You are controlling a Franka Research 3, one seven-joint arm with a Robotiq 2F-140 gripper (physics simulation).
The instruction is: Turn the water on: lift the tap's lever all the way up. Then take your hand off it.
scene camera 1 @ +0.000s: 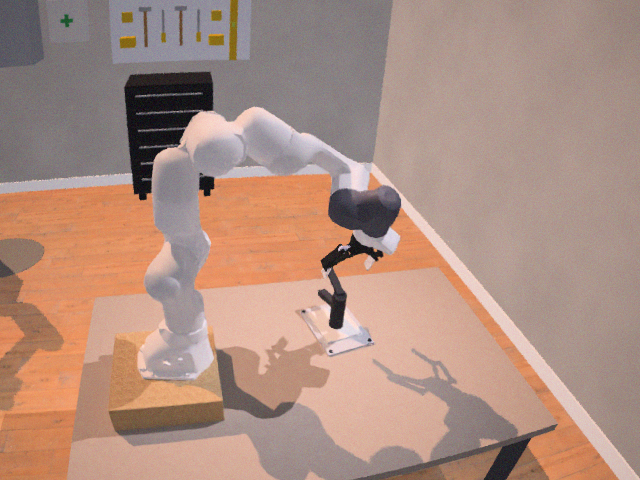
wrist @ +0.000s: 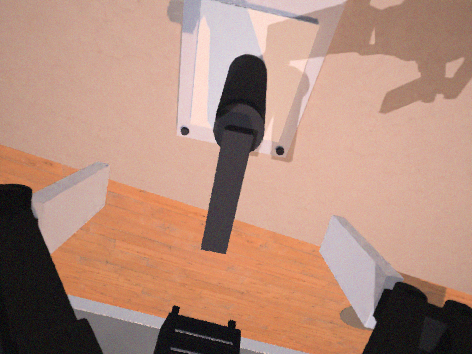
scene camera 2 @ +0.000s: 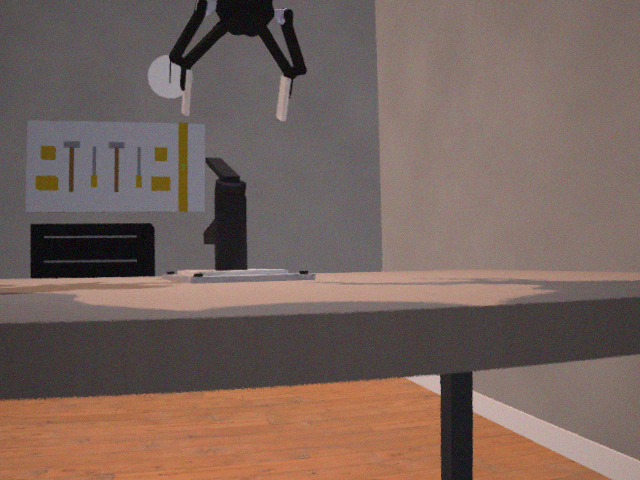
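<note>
The black tap (scene camera 1: 337, 312) (scene camera 2: 230, 227) (wrist: 244, 85) stands upright on a pale plate (scene camera 1: 351, 346) (scene camera 2: 253, 277) (wrist: 188, 100). Its short spout (scene camera 1: 324, 295) (scene camera 2: 209, 235) sticks out low on the side toward the arm's base. The flat lever (scene camera 1: 336, 283) (scene camera 2: 222, 168) (wrist: 225, 190) slants upward from the tap's top. My gripper (scene camera 1: 347, 268) (scene camera 2: 233, 117) (wrist: 220, 210) is wide open and empty. In the second scene view its fingertips are above the lever's tip with a gap. In the wrist view the lever appears between the spread fingers, touching neither.
The plate rests on the table (scene camera 1: 268, 310) (scene camera 2: 206, 351). The arm's base stands on a wooden block (scene camera 1: 170, 419) at the table's left. A black drawer cabinet (scene camera 1: 170, 82) (scene camera 2: 93, 248) (wrist: 200, 340) stands on the floor behind, and a wall rises beyond the table's right side.
</note>
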